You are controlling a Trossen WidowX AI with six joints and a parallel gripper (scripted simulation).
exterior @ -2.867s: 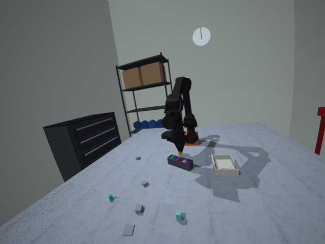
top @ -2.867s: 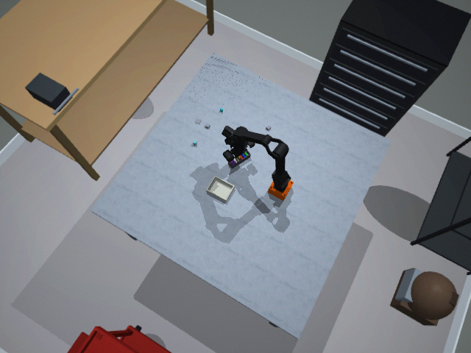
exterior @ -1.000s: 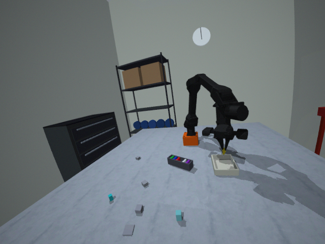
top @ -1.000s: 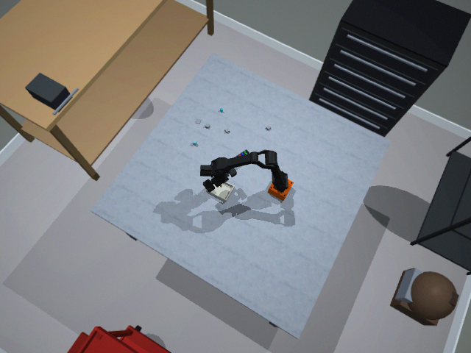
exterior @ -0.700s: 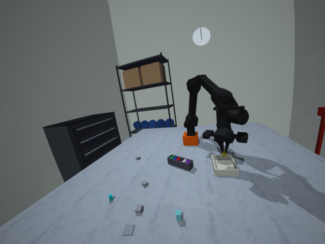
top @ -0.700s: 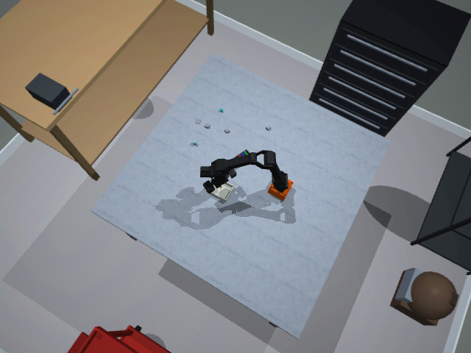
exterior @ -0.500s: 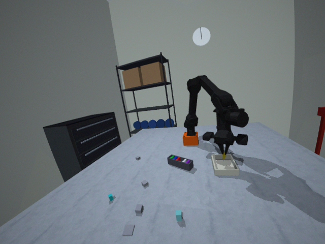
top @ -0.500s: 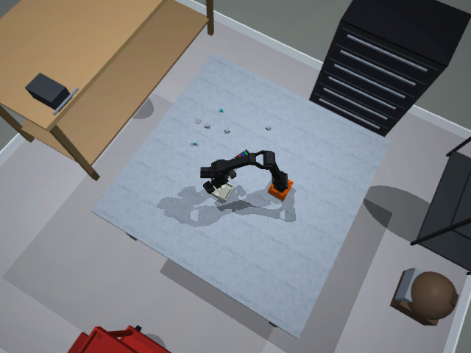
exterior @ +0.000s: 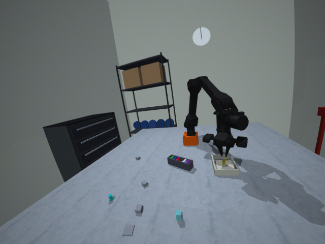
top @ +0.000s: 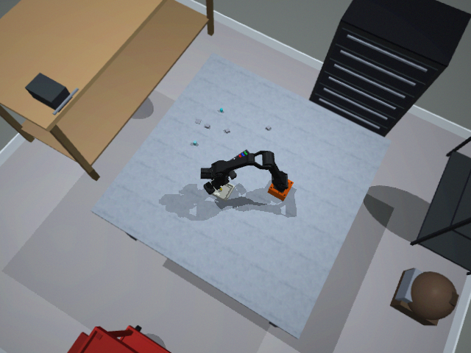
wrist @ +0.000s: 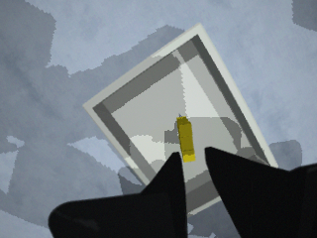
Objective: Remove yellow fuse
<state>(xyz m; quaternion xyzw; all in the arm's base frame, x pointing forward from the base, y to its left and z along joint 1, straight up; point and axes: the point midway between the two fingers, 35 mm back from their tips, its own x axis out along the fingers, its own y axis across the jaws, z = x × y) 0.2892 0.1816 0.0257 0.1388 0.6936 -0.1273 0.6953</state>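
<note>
Now: the yellow fuse 2 cm below my gripper tip. From my gripper tip the other things lie so: cream tray: 6 cm below.
</note>
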